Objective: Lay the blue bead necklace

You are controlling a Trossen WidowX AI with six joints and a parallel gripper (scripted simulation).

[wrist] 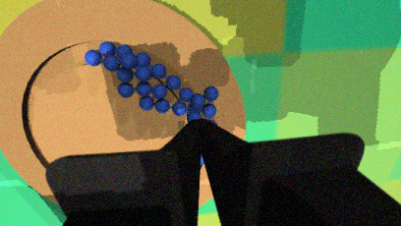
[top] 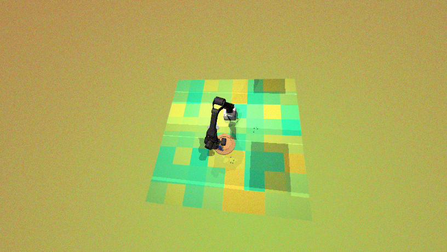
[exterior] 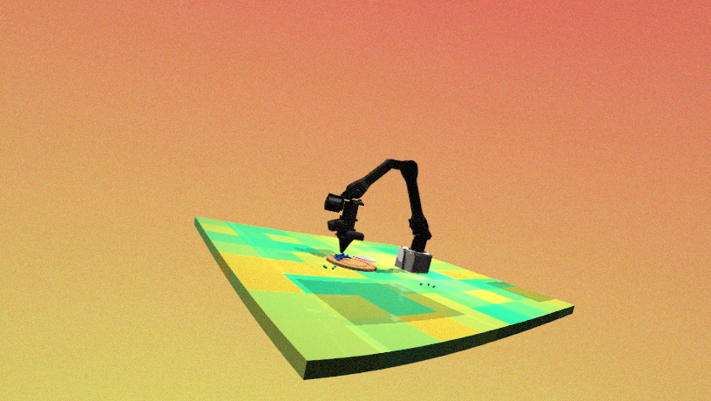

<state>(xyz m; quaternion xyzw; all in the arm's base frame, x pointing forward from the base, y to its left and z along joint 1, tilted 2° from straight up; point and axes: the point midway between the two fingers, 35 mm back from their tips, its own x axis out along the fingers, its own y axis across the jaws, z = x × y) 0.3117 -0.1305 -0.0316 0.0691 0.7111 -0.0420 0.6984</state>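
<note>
Right now my gripper tip is 10 mm past the round bead board, 60 mm to the right of it and 20 mm above it. The rest, counted from my gripper tip: flat grey piece (180 mm behind, 40 mm to the right, 30 mm below).
</note>
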